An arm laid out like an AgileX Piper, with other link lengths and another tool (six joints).
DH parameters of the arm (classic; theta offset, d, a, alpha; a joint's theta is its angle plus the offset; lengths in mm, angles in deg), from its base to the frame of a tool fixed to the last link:
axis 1: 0 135.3 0 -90
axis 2: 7.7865 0 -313.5 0
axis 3: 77.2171 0 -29.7 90
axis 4: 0 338.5 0 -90
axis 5: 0 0 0 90
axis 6: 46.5 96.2 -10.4 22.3
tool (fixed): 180 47.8 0 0
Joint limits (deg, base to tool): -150..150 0..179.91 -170..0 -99.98..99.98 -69.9..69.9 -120..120
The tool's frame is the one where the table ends.
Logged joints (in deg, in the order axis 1, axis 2, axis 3, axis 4, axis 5, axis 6), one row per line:
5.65, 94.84, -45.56, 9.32, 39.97, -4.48
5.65, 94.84, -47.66, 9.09, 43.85, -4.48
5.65, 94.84, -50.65, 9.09, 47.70, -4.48
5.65, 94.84, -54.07, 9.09, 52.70, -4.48
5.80, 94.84, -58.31, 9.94, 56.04, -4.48
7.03, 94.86, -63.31, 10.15, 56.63, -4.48
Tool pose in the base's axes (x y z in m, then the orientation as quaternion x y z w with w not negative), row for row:
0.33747, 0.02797, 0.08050, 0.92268, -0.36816, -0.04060, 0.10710
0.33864, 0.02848, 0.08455, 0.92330, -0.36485, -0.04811, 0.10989
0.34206, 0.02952, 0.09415, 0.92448, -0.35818, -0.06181, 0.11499
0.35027, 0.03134, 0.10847, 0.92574, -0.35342, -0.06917, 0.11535
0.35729, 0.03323, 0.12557, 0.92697, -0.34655, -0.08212, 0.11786
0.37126, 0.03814, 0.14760, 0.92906, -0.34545, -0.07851, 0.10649
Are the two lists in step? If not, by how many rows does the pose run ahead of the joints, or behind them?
The pose runs 1 row behind the joints: the pose in row i belongs to the joints in row i - 1.
